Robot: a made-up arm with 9 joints. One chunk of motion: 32 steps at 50 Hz.
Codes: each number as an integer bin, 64 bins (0 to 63) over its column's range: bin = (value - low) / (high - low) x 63, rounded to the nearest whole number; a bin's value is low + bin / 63 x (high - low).
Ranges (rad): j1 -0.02..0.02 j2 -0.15..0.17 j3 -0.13..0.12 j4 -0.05..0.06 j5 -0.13..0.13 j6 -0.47..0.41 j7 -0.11..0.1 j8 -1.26..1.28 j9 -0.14..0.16
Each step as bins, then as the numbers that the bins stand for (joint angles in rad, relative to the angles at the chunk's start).
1 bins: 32 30 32 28 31 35 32 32 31
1 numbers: 0.0003 0.0024 -0.0030 -0.0011 -0.0021 0.0189 -0.0033 0.0302 0.0076
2 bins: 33 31 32 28 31 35 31 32 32
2 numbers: 0.0010 0.0075 -0.0030 -0.0011 -0.0021 0.0189 -0.0067 0.0302 0.0124
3 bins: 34 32 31 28 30 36 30 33 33
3 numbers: 0.0016 0.0125 -0.0070 -0.0011 -0.0062 0.0329 -0.0100 0.0705 0.0171
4 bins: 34 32 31 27 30 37 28 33 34
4 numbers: 0.0016 0.0125 -0.0070 -0.0029 -0.0062 0.0468 -0.0167 0.0705 0.0219
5 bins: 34 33 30 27 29 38 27 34 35
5 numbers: 0.0016 0.0176 -0.0110 -0.0029 -0.0103 0.0608 -0.0200 0.1108 0.0267
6 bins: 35 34 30 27 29 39 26 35 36
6 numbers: 0.0022 0.0227 -0.0110 -0.0029 -0.0103 0.0748 -0.0233 0.1511 0.0314
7 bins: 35 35 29 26 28 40 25 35 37
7 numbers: 0.0022 0.0278 -0.0149 -0.0046 -0.0144 0.0887 -0.0267 0.1511 0.0362
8 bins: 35 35 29 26 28 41 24 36 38
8 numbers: 0.0022 0.0278 -0.0149 -0.0046 -0.0144 0.1027 -0.0300 0.1914 0.0410
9 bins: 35 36 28 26 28 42 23 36 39
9 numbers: 0.0022 0.0329 -0.0189 -0.0046 -0.0144 0.1167 -0.0333 0.1914 0.0457
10 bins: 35 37 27 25 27 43 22 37 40
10 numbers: 0.0022 0.0379 -0.0229 -0.0063 -0.0186 0.1306 -0.0367 0.2317 0.0505
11 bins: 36 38 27 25 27 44 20 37 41
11 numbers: 0.0029 0.0430 -0.0229 -0.0063 -0.0186 0.1446 -0.0433 0.2317 0.0552
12 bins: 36 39 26 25 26 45 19 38 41
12 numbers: 0.0029 0.0481 -0.0268 -0.0063 -0.0227 0.1586 -0.0467 0.2721 0.0552
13 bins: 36 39 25 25 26 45 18 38 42
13 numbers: 0.0029 0.0481 -0.0308 -0.0063 -0.0227 0.1586 -0.0500 0.2721 0.0600
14 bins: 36 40 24 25 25 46 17 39 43
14 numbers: 0.0029 0.0532 -0.0348 -0.0063 -0.0268 0.1725 -0.0533 0.3124 0.0648
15 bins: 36 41 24 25 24 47 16 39 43
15 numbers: 0.0029 0.0583 -0.0348 -0.0063 -0.0310 0.1865 -0.0567 0.3124 0.0648
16 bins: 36 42 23 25 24 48 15 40 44
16 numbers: 0.0029 0.0633 -0.0387 -0.0063 -0.0310 0.2005 -0.0600 0.3527 0.0695
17 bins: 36 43 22 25 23 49 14 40 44
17 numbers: 0.0029 0.0684 -0.0427 -0.0063 -0.0351 0.2144 -0.0633 0.3527 0.0695
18 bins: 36 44 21 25 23 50 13 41 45
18 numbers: 0.0029 0.0735 -0.0467 -0.0063 -0.0351 0.2284 -0.0667 0.3930 0.0743
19 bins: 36 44 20 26 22 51 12 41 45
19 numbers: 0.0029 0.0735 -0.0506 -0.0046 -0.0392 0.2424 -0.0700 0.3930 0.0743
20 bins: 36 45 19 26 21 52 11 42 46
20 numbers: 0.0029 0.0786 -0.0546 -0.0046 -0.0433 0.2563 -0.0733 0.4333 0.0790
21 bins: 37 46 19 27 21 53 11 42 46
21 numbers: 0.0035 0.0837 -0.0546 -0.0029 -0.0433 0.2703 -0.0733 0.4333 0.0790
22 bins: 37 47 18 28 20 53 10 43 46
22 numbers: 0.0035 0.0887 -0.0586 -0.0011 -0.0475 0.2703 -0.0767 0.4737 0.0790
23 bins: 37 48 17 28 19 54 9 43 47
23 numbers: 0.0035 0.0938 -0.0625 -0.0011 -0.0516 0.2843 -0.0800 0.4737 0.0838
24 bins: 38 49 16 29 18 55 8 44 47
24 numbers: 0.0041 0.0989 -0.0665 0.0006 -0.0557 0.2983 -0.0833 0.5140 0.0838
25 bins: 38 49 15 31 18 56 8 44 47
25 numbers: 0.0041 0.0989 -0.0705 0.0041 -0.0557 0.3122 -0.0833 0.5140 0.0838
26 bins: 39 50 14 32 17 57 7 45 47
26 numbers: 0.0048 0.1040 -0.0744 0.0059 -0.0598 0.3262 -0.0867 0.5543 0.0838
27 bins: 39 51 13 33 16 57 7 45 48
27 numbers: 0.0048 0.1090 -0.0784 0.0076 -0.0640 0.3262 -0.0867 0.5543 0.0886
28 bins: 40 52 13 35 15 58 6 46 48
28 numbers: 0.0054 0.1141 -0.0784 0.0111 -0.0681 0.3402 -0.0900 0.5946 0.0886
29 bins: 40 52 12 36 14 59 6 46 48
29 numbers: 0.0054 0.1141 -0.0824 0.0129 -0.0722 0.3541 -0.0900 0.5946 0.0886
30 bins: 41 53 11 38 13 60 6 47 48
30 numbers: 0.0060 0.1192 -0.0863 0.0163 -0.0763 0.3681 -0.0900 0.6349 0.0886
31 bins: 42 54 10 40 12 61 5 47 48
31 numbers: 0.0067 0.1243 -0.0903 0.0198 -0.0805 0.3821 -0.0933 0.6349 0.0886
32 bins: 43 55 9 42 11 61 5 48 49
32 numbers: 0.0073 0.1294 -0.0943 0.0233 -0.0846 0.3821 -0.0933 0.6752 0.0933
